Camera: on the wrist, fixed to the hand. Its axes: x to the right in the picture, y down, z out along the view.
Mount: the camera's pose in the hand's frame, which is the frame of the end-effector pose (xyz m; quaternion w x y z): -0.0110 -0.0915 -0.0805 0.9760 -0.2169 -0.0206 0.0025
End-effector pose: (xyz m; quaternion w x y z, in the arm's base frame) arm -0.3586 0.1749 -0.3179 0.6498 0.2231 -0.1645 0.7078
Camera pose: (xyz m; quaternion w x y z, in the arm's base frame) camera -0.2753 0.2170 -0.3971 0.6774 0.0910 -0.3280 0.6521
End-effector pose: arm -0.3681 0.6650 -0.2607 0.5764 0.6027 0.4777 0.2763
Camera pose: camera -0.4671 0.6788 -0.3313 0.7024 0.4701 0.3929 0.3623
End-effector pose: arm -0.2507 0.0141 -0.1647 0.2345 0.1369 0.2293 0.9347
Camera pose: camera -0.2362 0.0511 -0.2804 0.2609 0.1026 0.0159 0.9598
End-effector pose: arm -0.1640 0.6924 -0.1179 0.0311 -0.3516 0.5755 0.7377
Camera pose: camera -0.0756 0.6569 -0.1948 0.0359 0.3333 -0.4019 -0.8521
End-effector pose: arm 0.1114 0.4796 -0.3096 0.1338 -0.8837 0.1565 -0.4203
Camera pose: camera 0.0567 0.5592 -0.2345 0.0568 0.8998 -0.2434 0.3577
